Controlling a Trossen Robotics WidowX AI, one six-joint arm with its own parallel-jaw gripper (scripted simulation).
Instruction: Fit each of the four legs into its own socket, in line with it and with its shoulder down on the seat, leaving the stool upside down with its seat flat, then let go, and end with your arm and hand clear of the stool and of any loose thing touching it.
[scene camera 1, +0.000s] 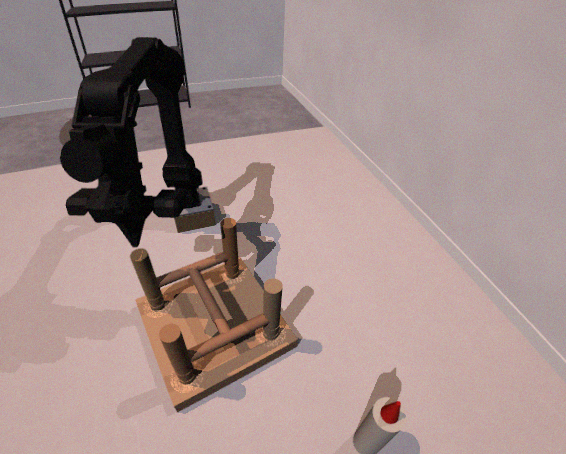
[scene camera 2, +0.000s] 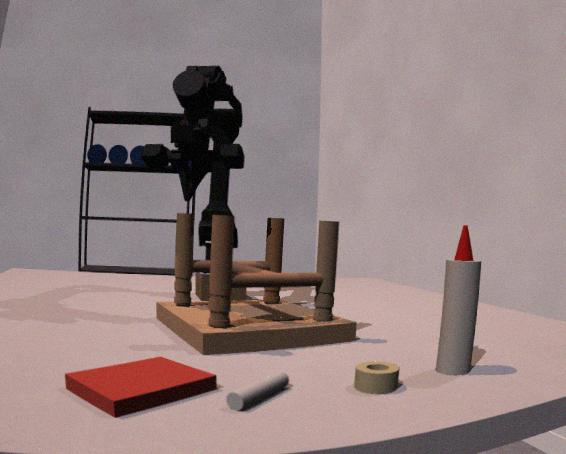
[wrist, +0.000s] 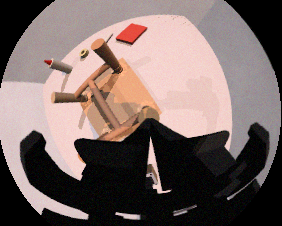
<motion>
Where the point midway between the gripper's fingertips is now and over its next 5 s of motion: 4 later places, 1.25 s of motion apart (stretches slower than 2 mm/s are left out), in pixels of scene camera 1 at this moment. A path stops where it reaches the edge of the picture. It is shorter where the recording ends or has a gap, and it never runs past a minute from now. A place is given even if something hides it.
My gripper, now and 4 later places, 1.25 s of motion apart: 136, 246; 137, 255; 175, 259; 271, 280; 272, 281
</motion>
